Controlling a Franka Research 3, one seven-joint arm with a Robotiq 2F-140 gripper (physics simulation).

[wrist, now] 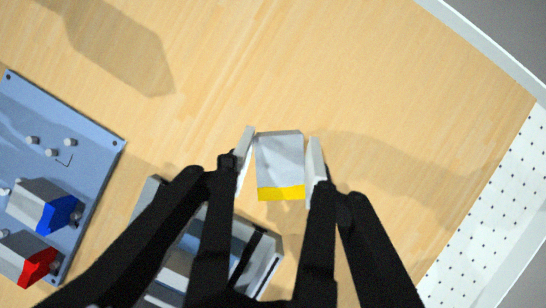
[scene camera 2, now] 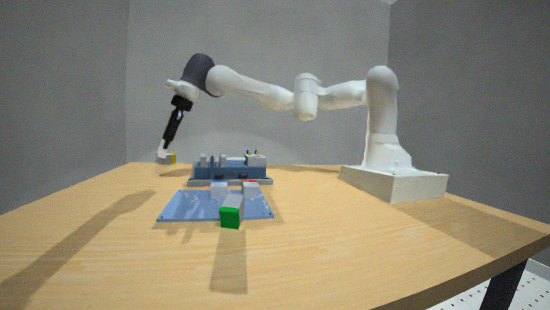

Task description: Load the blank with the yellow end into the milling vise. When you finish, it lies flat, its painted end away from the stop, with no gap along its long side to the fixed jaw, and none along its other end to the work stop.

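Observation:
The blank with the yellow end point(scene camera 2: 167, 159) point(wrist: 280, 162) is a grey block with one yellow-painted end. My gripper point(scene camera 2: 163, 154) point(wrist: 280, 144) is shut on it, one finger pad on each long side, and holds it above the table at the left of the vise in the scene view. In the wrist view its yellow end points down the picture. The milling vise point(scene camera 2: 230, 171) point(wrist: 270, 247) is blue and grey and stands behind the blue plate in the scene view. In the wrist view the fingers hide much of it, so its jaws and work stop cannot be told apart there.
A blue plate point(scene camera 2: 172, 212) point(wrist: 95, 131) with pegs bears a block with a blue end point(scene camera 2: 218, 190) point(wrist: 42, 206) and a block with a red end point(scene camera 2: 251, 189) point(wrist: 27, 255). A green-ended block point(scene camera 2: 230, 217) is at its front edge. The robot's base point(scene camera 2: 420, 186) stands at the right.

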